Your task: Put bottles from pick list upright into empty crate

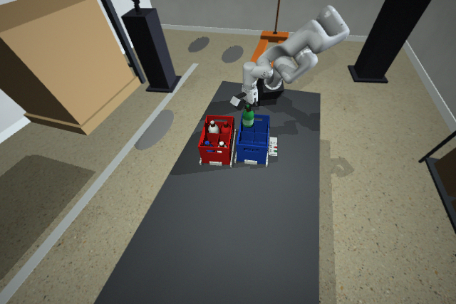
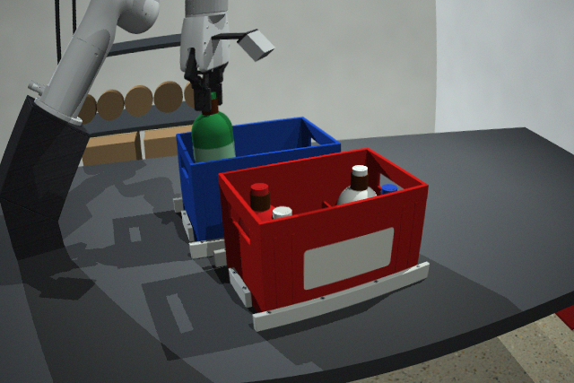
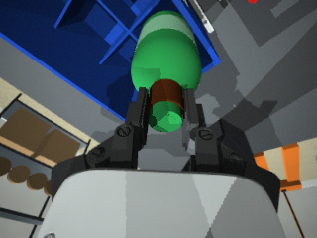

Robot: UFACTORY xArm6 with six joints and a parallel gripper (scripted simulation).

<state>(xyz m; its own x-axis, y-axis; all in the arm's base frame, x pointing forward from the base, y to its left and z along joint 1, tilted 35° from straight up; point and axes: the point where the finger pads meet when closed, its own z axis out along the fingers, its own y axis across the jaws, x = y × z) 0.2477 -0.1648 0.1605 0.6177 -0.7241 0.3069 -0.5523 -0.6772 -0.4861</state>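
The green-capped bottle is 7 cm below my hand. From my hand the other things lie so: red-capped bottle (4 cm ahead, 15 cm to the right, 19 cm below); blue crate (9 cm ahead, 4 cm to the left, 19 cm below); red crate (13 cm ahead, 19 cm to the right, 19 cm below).
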